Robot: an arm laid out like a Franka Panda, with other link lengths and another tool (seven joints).
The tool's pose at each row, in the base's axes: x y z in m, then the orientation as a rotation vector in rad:
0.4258 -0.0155 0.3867 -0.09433 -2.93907 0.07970
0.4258 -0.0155 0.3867 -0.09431 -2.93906 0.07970
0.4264 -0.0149 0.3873 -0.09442 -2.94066 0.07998
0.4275 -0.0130 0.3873 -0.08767 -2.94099 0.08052
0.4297 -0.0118 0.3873 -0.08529 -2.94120 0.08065
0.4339 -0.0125 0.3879 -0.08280 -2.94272 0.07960
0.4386 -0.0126 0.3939 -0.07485 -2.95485 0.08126
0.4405 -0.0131 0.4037 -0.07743 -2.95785 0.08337
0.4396 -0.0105 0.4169 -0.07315 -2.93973 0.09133
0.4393 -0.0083 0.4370 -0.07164 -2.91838 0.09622
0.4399 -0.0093 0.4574 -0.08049 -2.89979 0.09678
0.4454 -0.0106 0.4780 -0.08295 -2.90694 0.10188
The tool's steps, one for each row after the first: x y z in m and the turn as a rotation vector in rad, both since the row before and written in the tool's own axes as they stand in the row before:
0.0000 0.0000 0.0000 0.00000 0.00001 -0.00001
-0.0004 0.0006 -0.0007 0.00010 -0.00161 0.00010
-0.0009 0.0020 -0.0003 0.00080 -0.00028 -0.00451
-0.0021 0.0013 -0.0005 0.00024 -0.00019 -0.00159
-0.0040 -0.0005 -0.0014 -0.00061 -0.00145 -0.00174
-0.0034 -0.0002 -0.0068 0.00110 -0.01213 -0.00514
-0.0001 -0.0010 -0.0099 0.00112 -0.00310 0.00189
0.0034 0.0018 -0.0129 0.00641 0.01775 -0.00255
0.0044 0.0008 -0.0197 0.00435 0.02109 -0.00094
0.0038 -0.0024 -0.0199 0.00055 0.01852 0.00581
-0.0006 -0.0025 -0.0212 0.00290 -0.00740 0.00217

